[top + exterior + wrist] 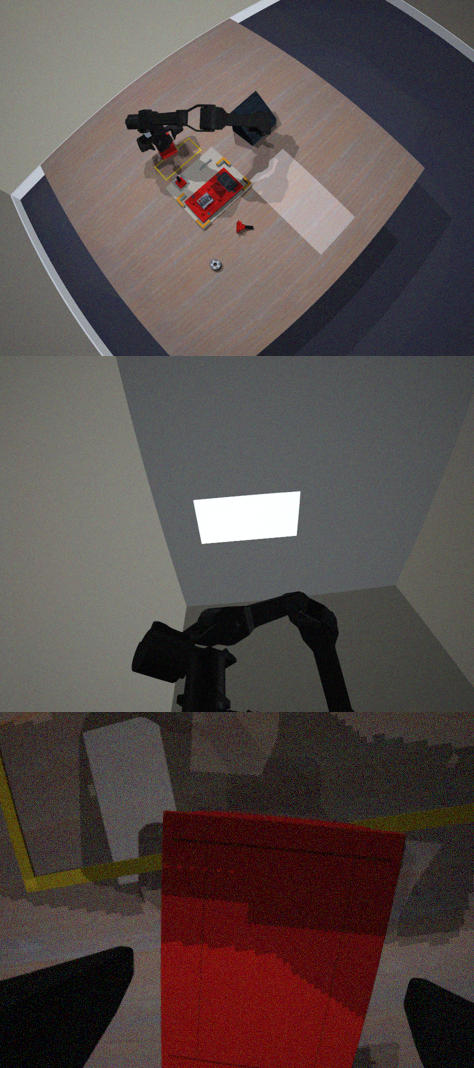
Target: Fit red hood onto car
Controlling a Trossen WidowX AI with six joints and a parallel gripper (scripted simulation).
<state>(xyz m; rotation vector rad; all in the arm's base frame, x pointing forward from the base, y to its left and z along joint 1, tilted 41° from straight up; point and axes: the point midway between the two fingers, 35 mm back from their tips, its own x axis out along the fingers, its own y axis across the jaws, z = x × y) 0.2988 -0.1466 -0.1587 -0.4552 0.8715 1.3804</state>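
Now: gripper tip 10 mm above the red hood. The rest, counted from my gripper tip: grey engine block 310 mm to the left, 40 mm ahead.
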